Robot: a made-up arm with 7 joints. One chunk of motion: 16 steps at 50 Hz.
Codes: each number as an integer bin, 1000 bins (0 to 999) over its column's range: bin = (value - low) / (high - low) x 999, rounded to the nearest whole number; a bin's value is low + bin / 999 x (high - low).
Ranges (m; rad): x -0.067..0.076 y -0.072..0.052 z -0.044..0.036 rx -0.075..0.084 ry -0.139..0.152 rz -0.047..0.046
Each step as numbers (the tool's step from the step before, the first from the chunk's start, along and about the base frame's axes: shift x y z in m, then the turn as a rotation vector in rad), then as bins.
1 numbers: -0.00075 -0.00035 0.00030 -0.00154 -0.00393 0.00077
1 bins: 463 577 553 462 464 513
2 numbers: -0.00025 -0.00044 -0.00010 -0.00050 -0.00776 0.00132
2 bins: 466 577 548 468 451 519
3 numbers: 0.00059 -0.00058 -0.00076 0.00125 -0.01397 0.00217
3 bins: 472 575 540 479 429 528
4 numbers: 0.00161 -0.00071 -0.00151 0.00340 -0.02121 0.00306
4 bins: 479 574 531 493 404 538
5 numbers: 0.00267 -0.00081 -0.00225 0.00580 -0.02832 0.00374
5 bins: 487 574 521 508 380 545
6 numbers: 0.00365 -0.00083 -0.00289 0.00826 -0.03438 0.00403
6 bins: 494 573 513 523 359 548
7 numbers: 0.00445 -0.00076 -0.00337 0.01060 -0.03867 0.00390
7 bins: 499 574 507 538 344 547
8 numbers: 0.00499 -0.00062 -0.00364 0.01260 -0.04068 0.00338
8 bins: 503 575 504 550 338 541
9 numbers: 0.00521 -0.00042 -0.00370 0.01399 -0.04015 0.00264
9 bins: 504 577 503 559 339 533
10 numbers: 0.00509 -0.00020 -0.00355 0.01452 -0.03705 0.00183
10 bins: 504 578 505 562 350 525
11 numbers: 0.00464 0.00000 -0.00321 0.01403 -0.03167 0.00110
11 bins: 500 580 509 559 368 517
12 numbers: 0.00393 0.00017 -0.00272 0.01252 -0.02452 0.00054
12 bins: 496 581 515 550 393 511
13 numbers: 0.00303 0.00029 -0.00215 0.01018 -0.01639 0.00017
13 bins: 489 582 523 535 421 507
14 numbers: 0.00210 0.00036 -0.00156 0.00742 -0.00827 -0.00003
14 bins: 483 583 530 518 449 505
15 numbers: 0.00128 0.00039 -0.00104 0.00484 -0.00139 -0.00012
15 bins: 477 583 536 502 472 504
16 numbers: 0.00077 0.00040 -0.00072 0.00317 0.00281 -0.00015
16 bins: 473 583 540 491 487 503
